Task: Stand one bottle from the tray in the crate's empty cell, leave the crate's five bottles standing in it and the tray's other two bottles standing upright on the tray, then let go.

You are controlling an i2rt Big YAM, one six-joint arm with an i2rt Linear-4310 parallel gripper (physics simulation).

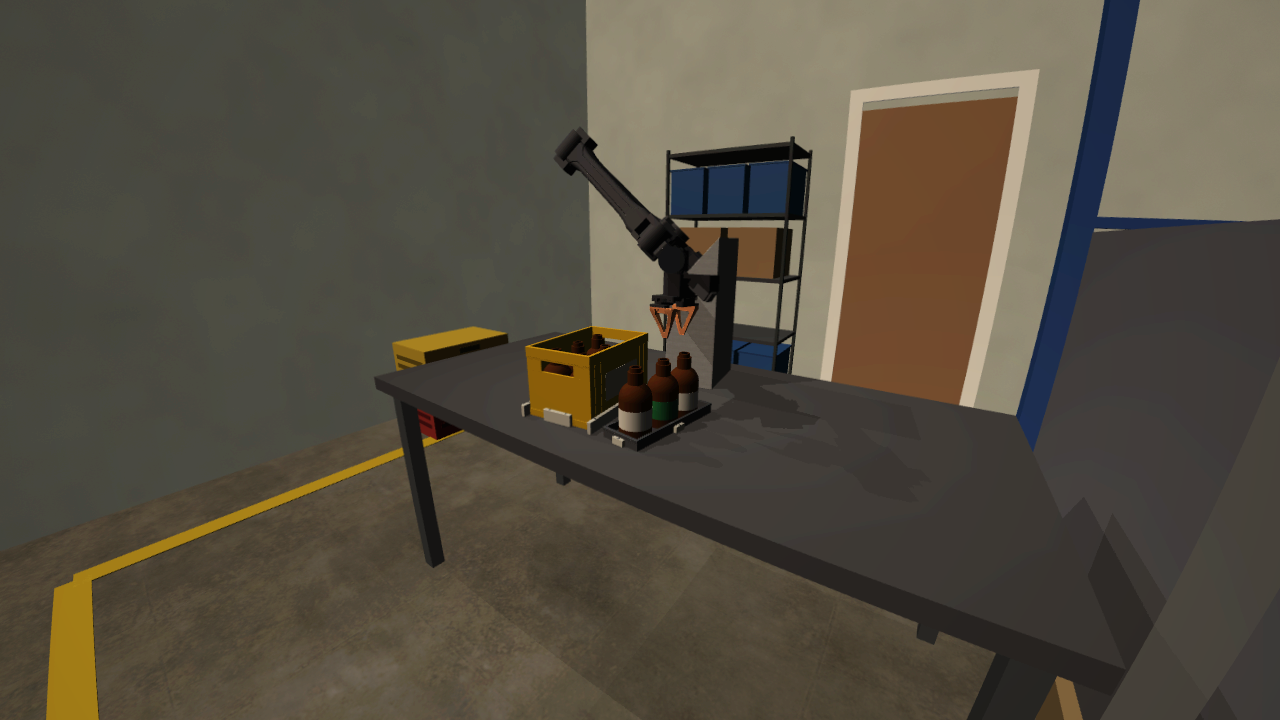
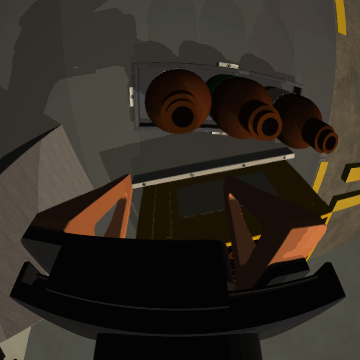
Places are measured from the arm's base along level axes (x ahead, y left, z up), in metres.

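Pixels of known places: gripper, between the fingertips: [image 1: 673, 336] [image 2: 177, 181]; arm's base, origin of its link: [image 1: 698, 272].
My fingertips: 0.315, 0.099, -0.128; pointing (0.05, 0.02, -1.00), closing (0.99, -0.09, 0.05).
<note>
Ahead of a thing's pixels: the offset from my fingertips to its top centre, as dx, dy, dz. Level surfaces: height alone.
Three brown bottles stand upright in a row on the dark tray @(+0.084, +0.020, -0.168) [image 1: 657, 437] [image 2: 135, 110]: a white-labelled one @(+0.168, +0.007, -0.033) [image 1: 634, 398] [image 2: 300, 120] at the front, a green-labelled one @(+0.084, +0.024, -0.033) [image 1: 663, 386] [image 2: 240, 105] in the middle, and a white-labelled one @(+0.009, +0.036, -0.033) [image 1: 686, 377] [image 2: 175, 95] nearest the arm's post. The yellow crate @(+0.081, -0.195, -0.018) [image 1: 559, 394] [image 2: 162, 220] stands beside the tray; tops of brown bottles @(-0.006, -0.247, -0.030) [image 1: 597, 342] show inside, but its cells are mostly hidden. My gripper [image 1: 674, 334] [image 2: 177, 181] is open and empty, pointing down above the far end of the crate and tray, higher than the bottle tops.
Low white-edged rails [image 2: 192, 175] run along the crate's base, between it and the tray. The arm's grey post [image 1: 725, 313] [image 2: 55, 170] rises from the table @(dz -0.193) [image 1: 805, 483] just behind the gripper. A shelf rack [image 1: 738, 154] and a yellow box [image 1: 447, 342] stand beyond the table.
</note>
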